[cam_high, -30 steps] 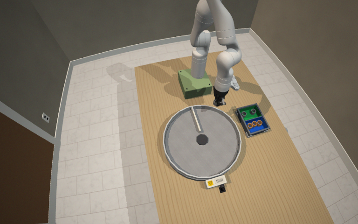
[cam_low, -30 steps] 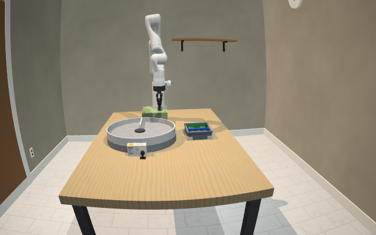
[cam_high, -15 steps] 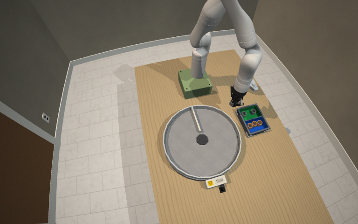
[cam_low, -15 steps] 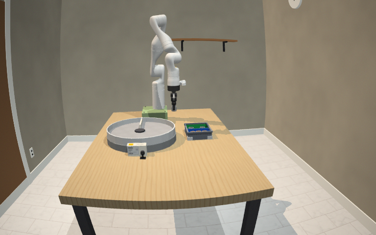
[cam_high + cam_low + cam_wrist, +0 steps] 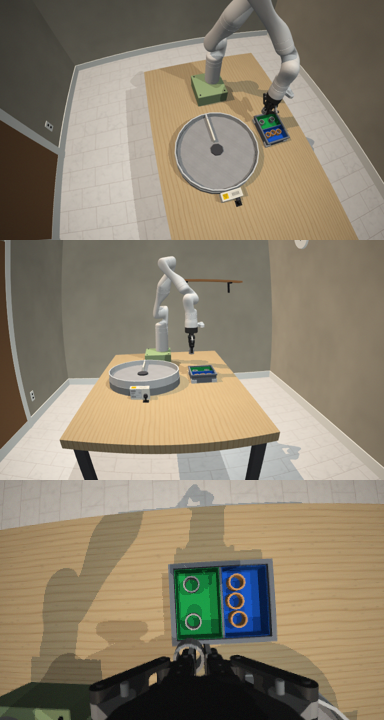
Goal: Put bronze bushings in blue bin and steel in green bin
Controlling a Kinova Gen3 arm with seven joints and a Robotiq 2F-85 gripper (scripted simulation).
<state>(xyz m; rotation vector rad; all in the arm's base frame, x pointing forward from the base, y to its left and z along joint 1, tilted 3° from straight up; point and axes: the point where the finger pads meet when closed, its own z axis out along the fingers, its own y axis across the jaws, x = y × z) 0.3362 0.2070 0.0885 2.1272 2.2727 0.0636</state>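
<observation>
The blue bin is 4 cm ahead of my hand, 6 cm to the left of it and 14 cm below it. From my hand the other things lie so: turntable: 11 cm ahead, 29 cm to the right, 11 cm below.
</observation>
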